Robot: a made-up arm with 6 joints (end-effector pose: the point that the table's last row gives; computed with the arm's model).
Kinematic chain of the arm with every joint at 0, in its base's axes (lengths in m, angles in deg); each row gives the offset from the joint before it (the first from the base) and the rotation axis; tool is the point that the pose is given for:
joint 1: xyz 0 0 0.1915 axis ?
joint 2: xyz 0 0.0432 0 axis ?
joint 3: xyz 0 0 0.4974 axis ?
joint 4: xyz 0 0 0.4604 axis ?
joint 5: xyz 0 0 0 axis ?
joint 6: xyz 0 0 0.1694 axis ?
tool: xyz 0 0 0
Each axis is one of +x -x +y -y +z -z.
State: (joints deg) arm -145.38 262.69 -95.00 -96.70 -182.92 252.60
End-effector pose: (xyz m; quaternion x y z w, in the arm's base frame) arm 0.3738 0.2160 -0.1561 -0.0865 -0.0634 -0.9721 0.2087
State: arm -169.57 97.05 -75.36 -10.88 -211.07 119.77
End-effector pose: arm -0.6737 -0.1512 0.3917 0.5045 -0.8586 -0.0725 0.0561
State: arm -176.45 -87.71 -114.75 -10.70 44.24 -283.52
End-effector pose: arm 0.3827 0.0024 -0.3706 -0.8326 0.5184 -0.1111 0.1602
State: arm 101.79 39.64 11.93 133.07 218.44 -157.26
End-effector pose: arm -0.0934 0.6126 0.7219 -0.3628 0.8821 -0.2239 0.2004
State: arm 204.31 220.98 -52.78 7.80 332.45 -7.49
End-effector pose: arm 0.1276 0.0219 -0.7658 0.9220 0.1926 -0.3337 0.0399
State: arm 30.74 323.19 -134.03 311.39 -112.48 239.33
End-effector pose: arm -0.3046 0.0058 0.1827 -0.5974 -0.0549 -0.2509 0.7597
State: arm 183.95 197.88 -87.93 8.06 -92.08 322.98
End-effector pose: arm -0.3293 -0.0423 -0.2793 -0.1693 0.0104 0.9408 0.2933
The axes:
joint 1: +z
joint 2: +y
joint 3: +y
joint 4: +z
joint 5: +y
joint 6: +z

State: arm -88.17 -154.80 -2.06 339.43 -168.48 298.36
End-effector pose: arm 0.0455 0.3000 -0.5417 0.0848 0.2811 -0.8606 0.4161
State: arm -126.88 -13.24 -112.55 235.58 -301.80 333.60
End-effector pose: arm 0.2469 0.4551 0.2882 0.3661 -0.8455 -0.3699 0.1195
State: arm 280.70 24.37 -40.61 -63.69 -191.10 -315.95
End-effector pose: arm 0.0391 -0.1319 0.9311 0.9767 -0.0723 -0.0382 0.1985
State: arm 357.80 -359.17 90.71 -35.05 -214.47 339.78
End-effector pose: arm 0.3250 -0.0244 0.6018 -0.0038 -0.8488 0.1746 0.4990
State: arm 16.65 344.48 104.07 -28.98 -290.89 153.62
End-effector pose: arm 0.3842 0.0800 0.5455 0.8682 0.3877 0.1660 0.2616
